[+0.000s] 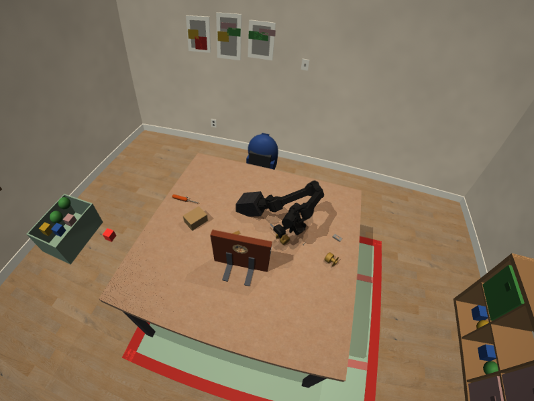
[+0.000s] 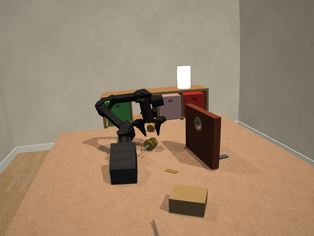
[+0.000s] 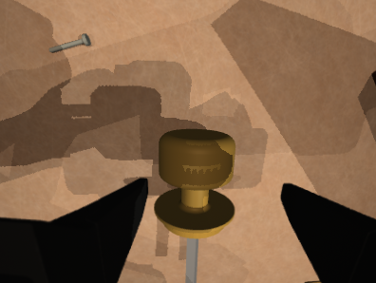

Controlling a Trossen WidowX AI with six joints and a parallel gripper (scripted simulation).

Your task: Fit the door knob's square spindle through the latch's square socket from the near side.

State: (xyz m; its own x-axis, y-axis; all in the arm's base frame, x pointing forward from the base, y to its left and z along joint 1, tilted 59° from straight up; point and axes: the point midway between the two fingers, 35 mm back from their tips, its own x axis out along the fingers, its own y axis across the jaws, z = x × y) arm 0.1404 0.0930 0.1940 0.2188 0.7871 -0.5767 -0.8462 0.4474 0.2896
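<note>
The dark red wooden door panel is 24 cm ahead of my hand, 17 cm to the right of it and 4 cm above it. Also, from my hand: tan box 55 cm to the right, 8 cm below, 8 cm ahead; flat plate 29 cm to the right, 11 cm below, 7 cm ahead; grey piece 29 cm to the left, 16 cm behind, 10 cm below.
</note>
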